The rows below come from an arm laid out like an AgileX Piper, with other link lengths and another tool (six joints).
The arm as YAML. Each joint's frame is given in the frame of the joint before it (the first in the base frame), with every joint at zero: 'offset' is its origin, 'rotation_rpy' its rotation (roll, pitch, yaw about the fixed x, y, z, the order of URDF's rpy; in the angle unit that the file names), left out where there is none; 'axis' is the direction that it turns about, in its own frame. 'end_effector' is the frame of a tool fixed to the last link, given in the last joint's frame.
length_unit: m
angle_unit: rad
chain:
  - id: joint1
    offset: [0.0, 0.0, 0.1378]
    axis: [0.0, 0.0, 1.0]
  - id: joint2
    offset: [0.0, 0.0, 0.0]
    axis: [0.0, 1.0, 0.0]
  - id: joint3
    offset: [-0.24, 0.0, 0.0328]
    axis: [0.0, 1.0, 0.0]
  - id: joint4
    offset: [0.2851, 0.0, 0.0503]
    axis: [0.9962, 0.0, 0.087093]
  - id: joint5
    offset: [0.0, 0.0, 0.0]
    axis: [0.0, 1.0, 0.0]
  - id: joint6
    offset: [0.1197, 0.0, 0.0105]
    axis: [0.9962, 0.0, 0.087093]
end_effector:
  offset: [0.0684, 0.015, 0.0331]
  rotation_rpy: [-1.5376, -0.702, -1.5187]
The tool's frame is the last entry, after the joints.
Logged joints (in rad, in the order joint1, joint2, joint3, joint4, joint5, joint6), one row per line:
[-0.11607, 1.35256, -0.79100, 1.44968, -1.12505, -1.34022]
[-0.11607, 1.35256, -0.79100, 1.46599, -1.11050, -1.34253]
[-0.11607, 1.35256, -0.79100, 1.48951, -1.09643, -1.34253]
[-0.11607, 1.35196, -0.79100, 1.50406, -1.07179, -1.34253]
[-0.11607, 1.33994, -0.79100, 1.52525, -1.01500, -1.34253]
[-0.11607, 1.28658, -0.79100, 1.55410, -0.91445, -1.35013]
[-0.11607, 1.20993, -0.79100, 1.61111, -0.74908, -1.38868]
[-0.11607, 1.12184, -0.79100, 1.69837, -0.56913, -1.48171]
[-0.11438, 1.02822, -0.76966, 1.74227, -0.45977, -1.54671]
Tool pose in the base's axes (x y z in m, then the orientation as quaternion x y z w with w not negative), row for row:
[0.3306, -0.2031, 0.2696, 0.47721, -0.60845, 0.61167, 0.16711]
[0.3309, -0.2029, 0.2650, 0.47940, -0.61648, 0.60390, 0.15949]
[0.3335, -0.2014, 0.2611, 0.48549, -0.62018, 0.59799, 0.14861]
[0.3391, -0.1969, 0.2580, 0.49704, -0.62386, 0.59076, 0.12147]
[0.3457, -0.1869, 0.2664, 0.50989, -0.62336, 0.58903, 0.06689]
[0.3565, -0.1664, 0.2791, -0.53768, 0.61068, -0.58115, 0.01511]
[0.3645, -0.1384, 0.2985, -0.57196, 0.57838, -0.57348, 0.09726]
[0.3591, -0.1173, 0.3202, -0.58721, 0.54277, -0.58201, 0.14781]
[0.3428, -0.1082, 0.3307, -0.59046, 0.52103, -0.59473, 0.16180]
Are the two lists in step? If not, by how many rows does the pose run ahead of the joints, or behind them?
The pose runs 1 row ahead of the joints: the pose in row i belongs to the joints in row i + 1.
